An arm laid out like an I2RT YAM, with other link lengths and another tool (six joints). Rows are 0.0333 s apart.
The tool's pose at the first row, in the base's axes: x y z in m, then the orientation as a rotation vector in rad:
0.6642, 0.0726, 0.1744, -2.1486, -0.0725, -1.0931
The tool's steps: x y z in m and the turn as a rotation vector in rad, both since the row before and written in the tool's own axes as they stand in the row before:
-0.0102, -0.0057, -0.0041, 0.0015, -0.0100, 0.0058
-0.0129, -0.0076, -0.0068, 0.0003, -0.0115, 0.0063
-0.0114, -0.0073, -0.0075, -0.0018, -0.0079, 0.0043
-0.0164, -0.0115, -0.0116, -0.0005, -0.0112, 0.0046
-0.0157, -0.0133, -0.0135, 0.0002, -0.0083, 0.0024
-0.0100, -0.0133, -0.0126, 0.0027, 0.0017, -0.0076
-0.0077, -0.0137, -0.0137, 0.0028, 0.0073, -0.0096
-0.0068, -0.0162, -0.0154, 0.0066, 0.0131, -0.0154
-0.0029, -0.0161, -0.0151, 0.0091, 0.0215, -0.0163
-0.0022, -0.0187, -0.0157, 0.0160, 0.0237, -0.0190
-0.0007, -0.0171, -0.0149, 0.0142, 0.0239, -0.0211
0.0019, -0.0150, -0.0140, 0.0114, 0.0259, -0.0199
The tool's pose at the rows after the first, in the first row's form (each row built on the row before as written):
0.6529, 0.0769, 0.1718, -2.1518, -0.0716, -1.0787
0.6373, 0.0816, 0.1696, -2.1567, -0.0703, -1.0627
0.6223, 0.0852, 0.1688, -2.1618, -0.0684, -1.0522
0.5998, 0.0905, 0.1687, -2.1674, -0.0683, -1.0377
0.5759, 0.0957, 0.1712, -2.1712, -0.0696, -1.0274
0.5564, 0.1000, 0.1774, -2.1692, -0.0785, -1.0329
0.5376, 0.1033, 0.1858, -2.1644, -0.0870, -1.0455
0.5173, 0.1071, 0.1967, -2.1539, -0.1010, -1.0666
0.4995, 0.1101, 0.2098, -2.1363, -0.1134, -1.0963
0.4804, 0.1144, 0.2246, -2.1114, -0.1312, -1.1277
0.4629, 0.1175, 0.2387, -2.0878, -0.1502, -1.1607
0.4480, 0.1189, 0.2528, -2.0648, -0.1653, -1.1956

